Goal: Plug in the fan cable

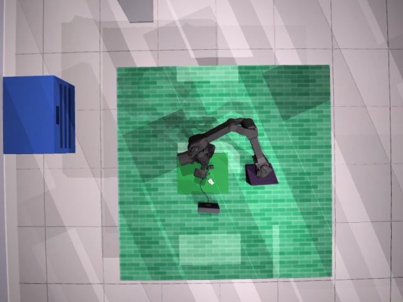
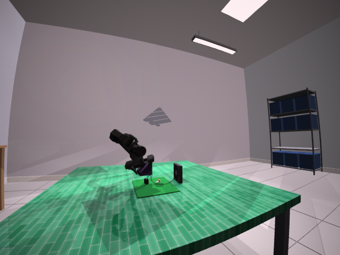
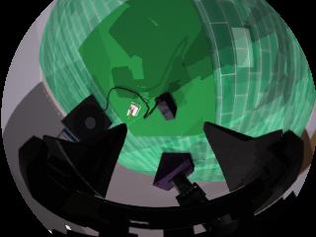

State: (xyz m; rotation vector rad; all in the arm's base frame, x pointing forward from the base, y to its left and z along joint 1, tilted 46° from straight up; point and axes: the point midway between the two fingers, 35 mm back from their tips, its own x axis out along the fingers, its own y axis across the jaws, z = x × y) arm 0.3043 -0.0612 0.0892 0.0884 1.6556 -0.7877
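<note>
Now: the dark plug 6 cm below my gripper tip, 2 cm to the left of it and 1 cm behind it. Round my gripper tip: black fan 23 cm to the left, 3 cm below, 3 cm ahead; green board 10 cm below, 5 cm to the left, 4 cm ahead; fan header 11 cm to the left, 8 cm below.
</note>
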